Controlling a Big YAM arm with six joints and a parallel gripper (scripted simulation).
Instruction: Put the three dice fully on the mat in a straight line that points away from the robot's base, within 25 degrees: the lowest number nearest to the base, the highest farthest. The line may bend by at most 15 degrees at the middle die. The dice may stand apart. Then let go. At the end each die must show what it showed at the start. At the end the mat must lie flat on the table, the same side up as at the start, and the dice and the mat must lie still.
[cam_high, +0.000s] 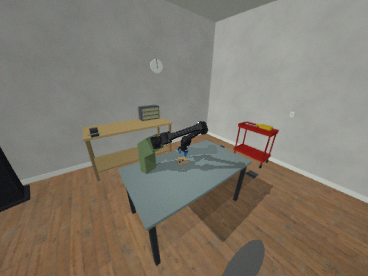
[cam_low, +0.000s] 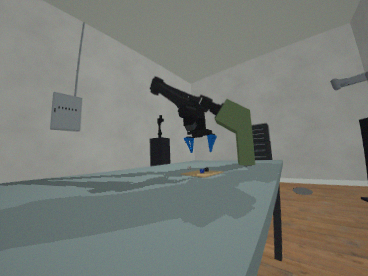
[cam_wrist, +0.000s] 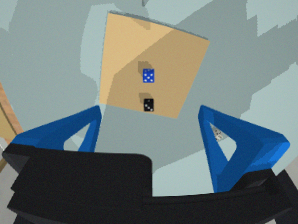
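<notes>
The white die lies 140 mm behind my hand, 120 mm to the right of it and 100 mm below it. Round my hand: blue die 90 mm below; then black die 90 mm below, 50 mm behind, 10 mm to the left; then tan mat 100 mm below.
</notes>
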